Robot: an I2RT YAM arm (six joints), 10 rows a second.
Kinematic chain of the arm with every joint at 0, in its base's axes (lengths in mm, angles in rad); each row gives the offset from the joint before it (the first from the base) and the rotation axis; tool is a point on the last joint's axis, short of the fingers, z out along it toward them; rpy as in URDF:
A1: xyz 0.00 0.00 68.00 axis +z
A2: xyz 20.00 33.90 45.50 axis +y
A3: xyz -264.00 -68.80 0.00 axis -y
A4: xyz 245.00 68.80 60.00 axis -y
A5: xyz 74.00 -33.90 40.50 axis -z
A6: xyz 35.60 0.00 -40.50 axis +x
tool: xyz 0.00 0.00 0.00 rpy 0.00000 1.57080 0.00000
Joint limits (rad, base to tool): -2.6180..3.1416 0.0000..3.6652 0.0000..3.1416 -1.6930..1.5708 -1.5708..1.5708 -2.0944..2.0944
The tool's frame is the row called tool.
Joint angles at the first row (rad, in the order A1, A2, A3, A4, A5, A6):
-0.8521 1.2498 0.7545 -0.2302 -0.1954 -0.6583
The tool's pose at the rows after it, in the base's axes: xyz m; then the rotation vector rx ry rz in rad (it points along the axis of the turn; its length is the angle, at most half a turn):
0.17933 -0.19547 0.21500 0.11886 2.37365 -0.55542
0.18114 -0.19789 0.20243 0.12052 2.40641 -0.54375
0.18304 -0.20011 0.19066 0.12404 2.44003 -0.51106
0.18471 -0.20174 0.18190 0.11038 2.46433 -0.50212
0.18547 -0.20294 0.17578 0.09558 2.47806 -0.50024
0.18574 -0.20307 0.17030 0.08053 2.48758 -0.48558
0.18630 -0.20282 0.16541 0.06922 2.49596 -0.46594
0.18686 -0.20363 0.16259 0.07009 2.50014 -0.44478
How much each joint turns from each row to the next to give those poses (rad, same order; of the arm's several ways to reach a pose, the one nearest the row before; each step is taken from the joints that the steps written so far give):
-0.0005 0.0351 -0.0209 0.0282 0.0145 -0.0157
0.0005 0.0386 -0.0149 0.0219 0.0099 -0.0070
-0.0005 0.0414 -0.0066 0.0082 -0.0023 -0.0020
0.0012 0.0316 -0.0060 0.0141 0.0040 -0.0147
-0.0006 0.0210 -0.0062 0.0149 0.0016 -0.0148
-0.0006 0.0161 -0.0071 0.0094 -0.0084 -0.0113
0.0009 0.0150 -0.0051 0.0055 -0.0098 -0.0064
-0.0019 0.0133 0.0019 -0.0007 -0.0114 0.0015

